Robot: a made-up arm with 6 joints.
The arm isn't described. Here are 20 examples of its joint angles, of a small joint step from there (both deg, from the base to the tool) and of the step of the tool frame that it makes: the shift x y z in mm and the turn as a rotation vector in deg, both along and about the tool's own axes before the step.
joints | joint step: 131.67 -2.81 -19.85 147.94 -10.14 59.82 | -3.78 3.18 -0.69 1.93 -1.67 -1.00
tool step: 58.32 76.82 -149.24 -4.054 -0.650 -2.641
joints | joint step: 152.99 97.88 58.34 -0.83 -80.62 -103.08 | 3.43 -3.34 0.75 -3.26 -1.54 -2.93
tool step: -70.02 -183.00 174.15 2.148 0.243 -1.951
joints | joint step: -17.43 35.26 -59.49 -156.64 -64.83 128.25 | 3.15 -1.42 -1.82 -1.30 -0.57 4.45
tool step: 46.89 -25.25 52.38 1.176 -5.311 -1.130
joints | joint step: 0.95 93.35 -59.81 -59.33 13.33 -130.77 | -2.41 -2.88 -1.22 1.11 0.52 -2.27
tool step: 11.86 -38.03 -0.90 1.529 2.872 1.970
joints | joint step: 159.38 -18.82 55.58 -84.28 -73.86 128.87 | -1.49 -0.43 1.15 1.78 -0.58 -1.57
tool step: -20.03 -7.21 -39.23 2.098 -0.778 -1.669
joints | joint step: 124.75 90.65 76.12 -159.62 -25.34 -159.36 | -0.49 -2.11 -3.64 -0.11 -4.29 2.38
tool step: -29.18 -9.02 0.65 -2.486 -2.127 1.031
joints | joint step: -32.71 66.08 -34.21 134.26 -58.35 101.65 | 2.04 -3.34 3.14 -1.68 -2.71 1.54
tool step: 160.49 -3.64 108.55 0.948 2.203 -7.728
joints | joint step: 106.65 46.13 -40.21 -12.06 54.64 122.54 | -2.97 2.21 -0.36 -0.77 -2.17 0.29
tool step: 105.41 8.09 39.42 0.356 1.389 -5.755
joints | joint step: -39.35 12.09 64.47 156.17 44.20 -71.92 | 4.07 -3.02 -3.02 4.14 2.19 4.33
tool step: -18.85 -47.13 -108.71 -1.990 -6.613 -2.583
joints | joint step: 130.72 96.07 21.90 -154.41 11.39 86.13 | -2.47 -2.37 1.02 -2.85 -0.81 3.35
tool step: 69.68 -76.65 -134.71 -0.898 2.155 -3.634
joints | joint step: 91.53 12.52 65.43 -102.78 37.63 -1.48 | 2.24 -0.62 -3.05 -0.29 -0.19 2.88
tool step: -75.81 -26.22 30.87 0.998 -2.887 3.373
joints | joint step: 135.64 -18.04 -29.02 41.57 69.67 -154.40 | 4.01 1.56 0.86 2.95 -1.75 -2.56
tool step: -81.22 67.83 34.15 2.321 4.332 4.105
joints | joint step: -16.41 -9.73 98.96 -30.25 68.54 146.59 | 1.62 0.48 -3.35 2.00 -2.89 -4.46
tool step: 97.71 -83.01 -7.63 -4.602 2.181 -3.883
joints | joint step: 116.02 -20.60 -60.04 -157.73 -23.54 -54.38 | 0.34 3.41 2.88 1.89 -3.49 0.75
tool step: -28.22 61.29 32.88 0.768 -2.463 3.281
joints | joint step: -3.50 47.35 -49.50 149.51 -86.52 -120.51 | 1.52 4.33 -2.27 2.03 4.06 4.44
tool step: 89.35 -110.90 81.07 1.788 -8.235 -10.029
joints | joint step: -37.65 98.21 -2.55 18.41 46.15 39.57 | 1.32 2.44 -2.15 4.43 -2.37 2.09
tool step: 159.67 -34.24 61.00 1.894 -5.184 -8.194
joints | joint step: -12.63 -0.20 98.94 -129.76 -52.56 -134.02 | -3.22 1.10 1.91 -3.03 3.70 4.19
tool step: 8.12 0.86 -11.01 1.885 -4.480 -2.024
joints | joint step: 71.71 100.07 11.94 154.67 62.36 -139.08 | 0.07 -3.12 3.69 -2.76 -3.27 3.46
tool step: 61.64 -209.70 -82.92 -9.485 -4.813 3.507
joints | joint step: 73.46 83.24 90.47 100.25 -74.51 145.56 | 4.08 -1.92 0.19 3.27 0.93 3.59
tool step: 100.86 -198.54 128.93 5.564 -1.540 -0.442
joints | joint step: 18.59 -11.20 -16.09 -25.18 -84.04 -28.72 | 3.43 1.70 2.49 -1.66 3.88 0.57
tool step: 111.48 12.03 14.20 -1.837 -3.766 -3.096
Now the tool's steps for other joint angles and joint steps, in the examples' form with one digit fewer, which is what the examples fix.
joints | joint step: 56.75 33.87 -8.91 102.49 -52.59 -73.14 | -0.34 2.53 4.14 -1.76 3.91 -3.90
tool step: 24.3 51.8 -58.0 -0.31 6.34 -3.37
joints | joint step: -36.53 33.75 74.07 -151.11 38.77 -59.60 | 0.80 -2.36 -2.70 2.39 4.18 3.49
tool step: -14.6 -47.4 8.3 -1.63 -5.36 -3.90
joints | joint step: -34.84 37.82 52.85 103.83 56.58 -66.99 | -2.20 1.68 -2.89 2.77 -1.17 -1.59
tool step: 17.3 -30.6 207.7 5.84 3.89 -0.18
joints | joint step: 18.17 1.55 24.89 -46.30 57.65 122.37 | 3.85 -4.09 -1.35 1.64 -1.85 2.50
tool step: -157.5 -47.5 -88.3 -3.37 1.17 -0.67
